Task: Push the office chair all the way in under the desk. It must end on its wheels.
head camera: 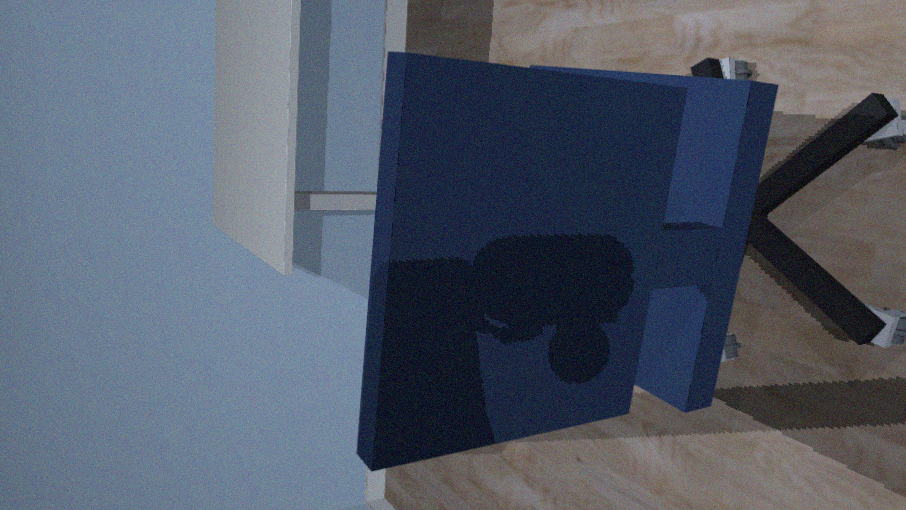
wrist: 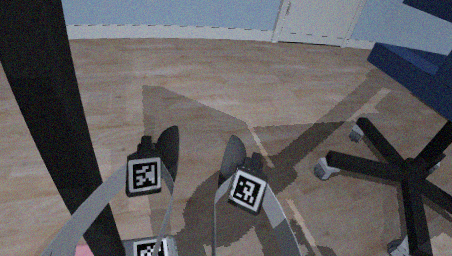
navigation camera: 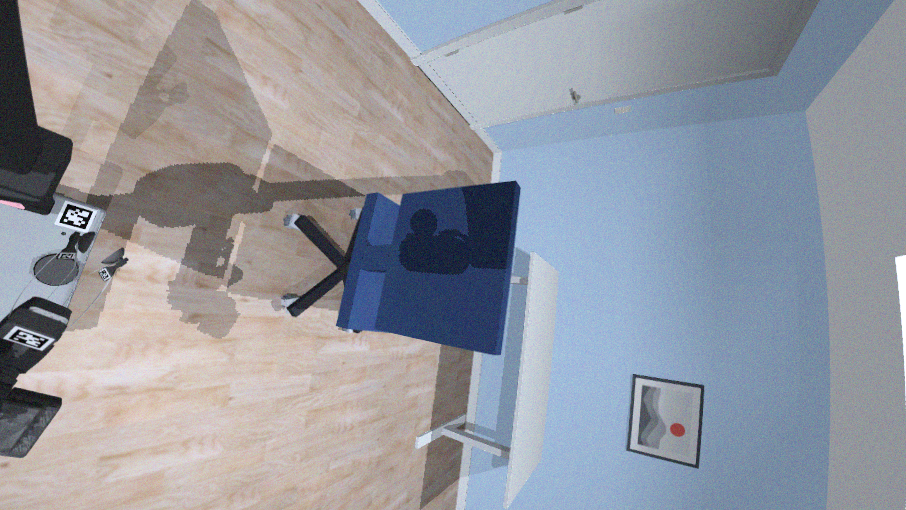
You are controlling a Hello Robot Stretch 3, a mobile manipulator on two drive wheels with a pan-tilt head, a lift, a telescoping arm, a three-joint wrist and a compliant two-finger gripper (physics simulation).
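Where they show: gripper, between the fingertips: [wrist: 202,149] [navigation camera: 107,240]; robot's base, origin of its link: [navigation camera: 55,266].
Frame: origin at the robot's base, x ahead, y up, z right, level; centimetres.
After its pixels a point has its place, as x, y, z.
Observation:
The office chair [head camera: 538,158] {65.0, 80.8, -10.4} [navigation camera: 380,259] {64.7, 55.5, -22.5} stands upright, its blue backrest toward me; in the wrist view, its black wheeled base [wrist: 415,170] {85.8, 14.2, -22.3} is at the right. The white desk [head camera: 253,126] {204.0, 72.0, -25.2} [navigation camera: 538,348] {206.6, 72.0, -1.1} stands behind it against the wall. The chair overlaps the desk's left end in the view and sticks out past it to the left. The backrest hides the seat's front and the desk's near left foot, so I cannot tell how far the seat is from the desk. My gripper [wrist: 202,149] {5.0, 47.8, -8.3} is open and empty, low above the floor, left of the chair base and apart from it.
A white door [navigation camera: 602,69] {154.0, 111.8, -175.9} [wrist: 320,22] {143.9, 20.7, -174.8} is in the wall to the left. A framed picture [navigation camera: 666,420] {257.7, 155.1, 35.2} hangs on the wall above the desk. The desk's right leg [navigation camera: 475,437] {221.4, 29.7, 73.2} stands on the floor, right of the chair. My shadow falls on the floor and backrest.

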